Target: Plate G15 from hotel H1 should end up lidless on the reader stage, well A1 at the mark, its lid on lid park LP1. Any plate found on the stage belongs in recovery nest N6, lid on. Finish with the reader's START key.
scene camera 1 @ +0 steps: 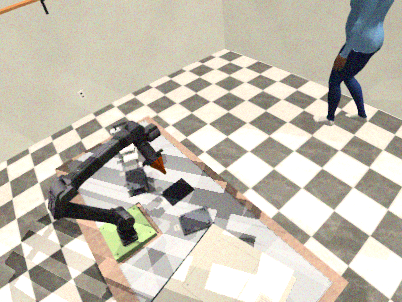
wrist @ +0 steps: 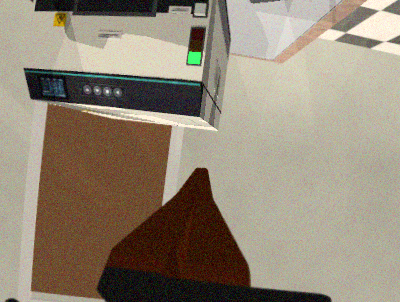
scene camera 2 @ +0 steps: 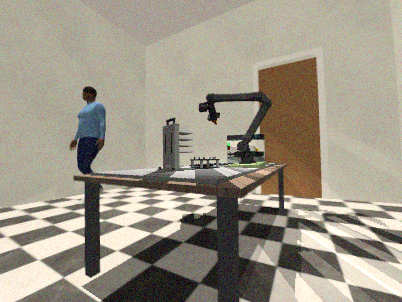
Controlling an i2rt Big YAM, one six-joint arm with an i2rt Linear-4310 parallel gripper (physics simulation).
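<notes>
My gripper is shut with empty fingertips, high above the table. The beige reader stands near the front in scene camera 1. In the wrist view its front panel has a small display and a row of round buttons; a square key sits on its top, and the status light is green. The dark recess is cut off by the frame. The hotel has several shelves. Grey nest N6 looks bare. Plate G15 cannot be made out.
A black pad lies between the grey nest and a dark raised fixture. A low pronged rack stands beside the hotel. The arm's base is on a green plate. A person stands beyond the table.
</notes>
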